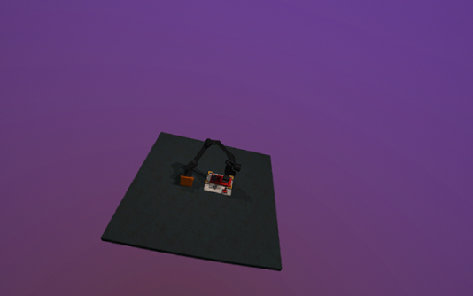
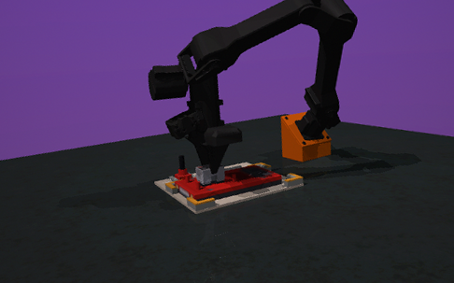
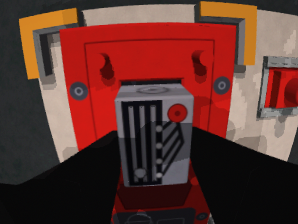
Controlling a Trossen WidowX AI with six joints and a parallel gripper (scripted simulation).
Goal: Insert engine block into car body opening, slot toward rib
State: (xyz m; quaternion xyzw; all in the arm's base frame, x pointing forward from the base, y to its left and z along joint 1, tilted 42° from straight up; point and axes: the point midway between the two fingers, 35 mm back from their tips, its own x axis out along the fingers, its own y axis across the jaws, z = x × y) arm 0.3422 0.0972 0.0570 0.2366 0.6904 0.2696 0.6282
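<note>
Right now the engine block is 10 mm below my gripper tip. Round my gripper tip: dark upright peg 20 mm ahead, 110 mm to the right, 10 mm below; cream base plate 40 mm behind, 20 mm to the right, 40 mm below.
</note>
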